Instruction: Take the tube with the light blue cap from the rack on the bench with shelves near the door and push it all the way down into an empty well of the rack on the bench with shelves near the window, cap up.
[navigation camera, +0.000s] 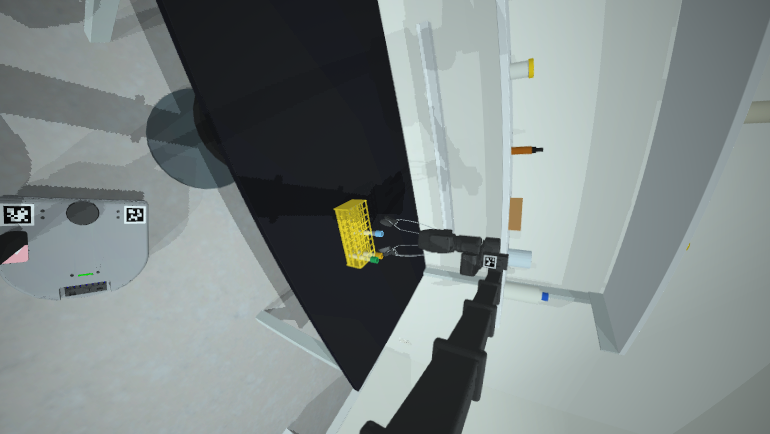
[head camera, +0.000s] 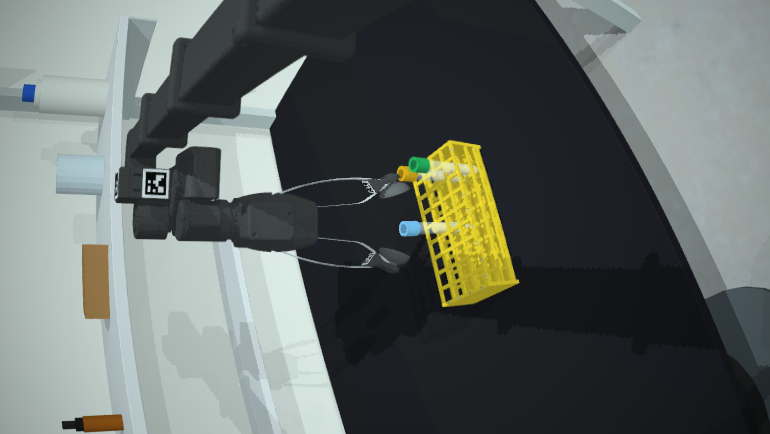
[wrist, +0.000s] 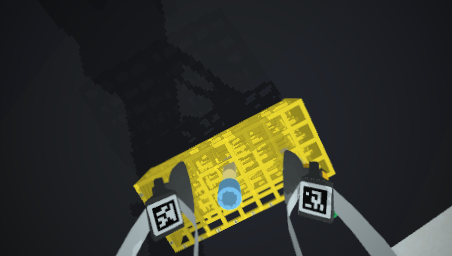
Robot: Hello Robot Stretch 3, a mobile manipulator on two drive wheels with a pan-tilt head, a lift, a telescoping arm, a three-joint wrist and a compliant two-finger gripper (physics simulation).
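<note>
The tube with the light blue cap stands cap up in the yellow rack on the black bench top. My gripper is open and points down over the rack. Its two fingertips stand apart at about the height of the cap, one on each side, with gaps to it. In the wrist view the cap lies between the fingers, a little nearer the left one. The tube's lower part is partly hidden by the rack's grid. The rack near the window does not show.
A green-capped tube and an orange-capped tube stand in the same rack, close to one finger. The shelf beside the arm holds a light blue cylinder, a brown box and a white bottle with a blue cap.
</note>
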